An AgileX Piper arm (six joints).
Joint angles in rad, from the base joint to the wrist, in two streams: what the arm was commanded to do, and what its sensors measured. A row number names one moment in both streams.
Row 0, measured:
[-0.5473, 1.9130, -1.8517, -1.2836, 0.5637, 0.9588]
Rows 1 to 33, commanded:
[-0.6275, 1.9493, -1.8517, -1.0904, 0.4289, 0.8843]
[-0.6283, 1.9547, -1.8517, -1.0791, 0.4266, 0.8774]
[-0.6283, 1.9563, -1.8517, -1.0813, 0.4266, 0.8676]
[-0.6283, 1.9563, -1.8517, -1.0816, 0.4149, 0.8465]
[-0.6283, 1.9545, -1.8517, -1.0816, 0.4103, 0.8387]
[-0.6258, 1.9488, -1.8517, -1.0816, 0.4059, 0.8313]
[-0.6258, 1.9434, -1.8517, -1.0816, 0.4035, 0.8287]
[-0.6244, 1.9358, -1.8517, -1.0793, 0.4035, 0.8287]
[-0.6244, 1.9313, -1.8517, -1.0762, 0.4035, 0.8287]
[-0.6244, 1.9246, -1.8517, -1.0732, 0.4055, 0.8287]
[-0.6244, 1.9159, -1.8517, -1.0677, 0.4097, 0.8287]
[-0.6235, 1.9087, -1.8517, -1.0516, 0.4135, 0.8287]
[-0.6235, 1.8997, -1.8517, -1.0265, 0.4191, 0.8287]
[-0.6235, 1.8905, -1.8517, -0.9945, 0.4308, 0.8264]
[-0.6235, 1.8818, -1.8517, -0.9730, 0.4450, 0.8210]
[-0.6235, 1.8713, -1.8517, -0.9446, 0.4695, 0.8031]
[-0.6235, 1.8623, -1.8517, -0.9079, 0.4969, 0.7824]
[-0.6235, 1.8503, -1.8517, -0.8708, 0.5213, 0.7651]
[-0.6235, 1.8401, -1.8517, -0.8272, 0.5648, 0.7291]
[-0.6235, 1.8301, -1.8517, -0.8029, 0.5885, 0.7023]
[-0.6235, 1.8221, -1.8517, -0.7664, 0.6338, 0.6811]
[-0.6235, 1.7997, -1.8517, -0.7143, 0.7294, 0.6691]
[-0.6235, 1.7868, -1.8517, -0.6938, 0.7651, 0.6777]
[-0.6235, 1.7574, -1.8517, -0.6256, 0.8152, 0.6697]
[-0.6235, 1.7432, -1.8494, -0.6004, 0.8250, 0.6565]
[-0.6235, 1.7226, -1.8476, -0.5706, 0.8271, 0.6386]
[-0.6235, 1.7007, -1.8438, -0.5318, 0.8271, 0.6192]
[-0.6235, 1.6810, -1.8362, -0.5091, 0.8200, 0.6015]
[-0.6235, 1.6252, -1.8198, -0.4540, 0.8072, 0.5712]
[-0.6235, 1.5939, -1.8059, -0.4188, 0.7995, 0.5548]
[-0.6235, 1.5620, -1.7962, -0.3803, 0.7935, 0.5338]
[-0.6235, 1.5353, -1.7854, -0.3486, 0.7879, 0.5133]
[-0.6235, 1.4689, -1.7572, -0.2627, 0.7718, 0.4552]
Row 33, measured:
[-0.6263, 1.6143, -1.8107, -0.4388, 0.8073, 0.5717]
